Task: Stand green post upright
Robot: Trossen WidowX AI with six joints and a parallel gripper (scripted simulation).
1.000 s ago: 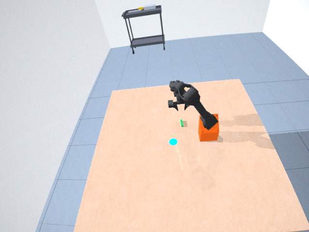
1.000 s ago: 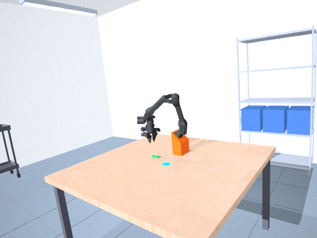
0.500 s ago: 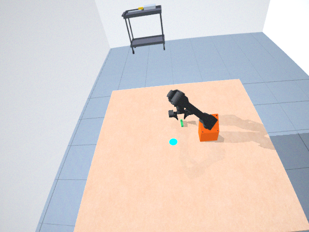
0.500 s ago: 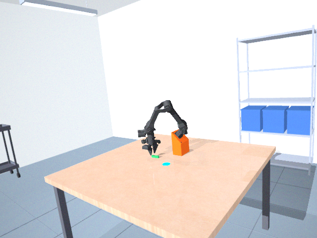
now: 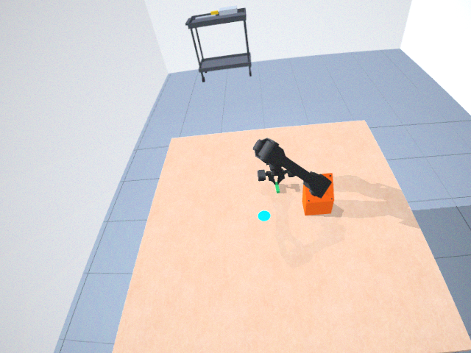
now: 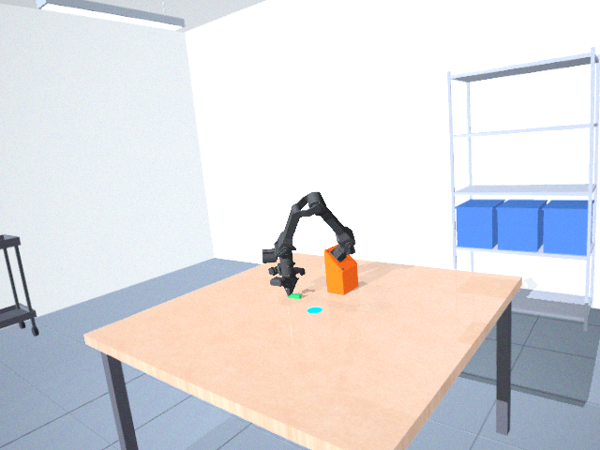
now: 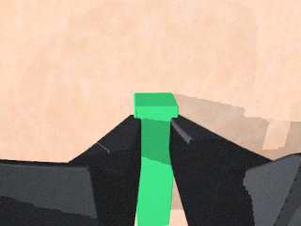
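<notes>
My gripper tip is now 180 mm to the right of the cyan circle, 90 mm short of it and 10 mm above it. From my gripper tip the other things lie so: green post: 20 mm to the left.
</notes>
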